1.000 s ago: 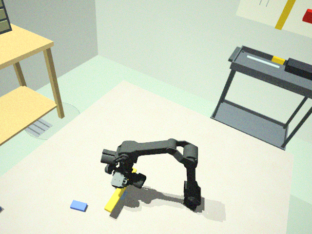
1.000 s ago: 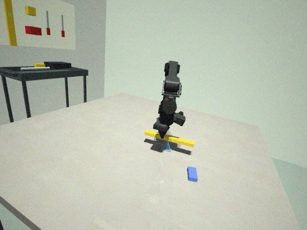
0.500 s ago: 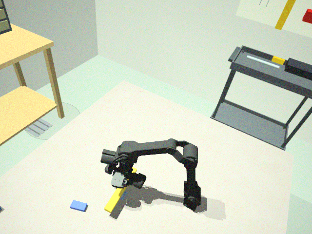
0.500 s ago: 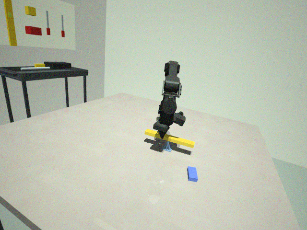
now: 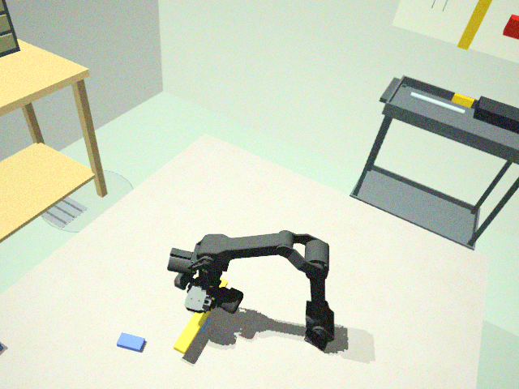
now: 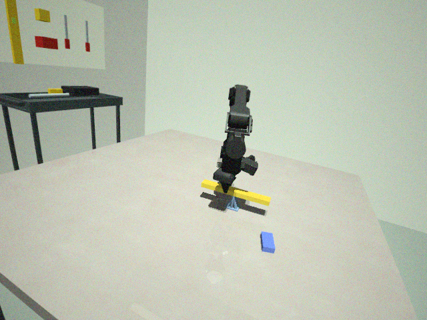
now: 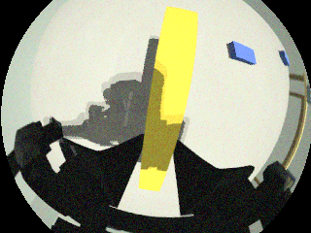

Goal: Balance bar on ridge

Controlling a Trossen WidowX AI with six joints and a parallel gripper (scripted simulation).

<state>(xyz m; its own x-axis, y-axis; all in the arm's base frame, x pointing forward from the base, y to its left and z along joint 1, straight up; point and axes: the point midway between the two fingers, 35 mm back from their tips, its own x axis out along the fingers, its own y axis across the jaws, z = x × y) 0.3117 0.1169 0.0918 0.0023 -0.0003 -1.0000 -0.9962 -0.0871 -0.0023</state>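
Now: gripper tip 3 cm to the right of the yellow bar. Also, from my gripper tip: flat blue block (13 cm ahead, 18 cm to the left, 5 cm below).
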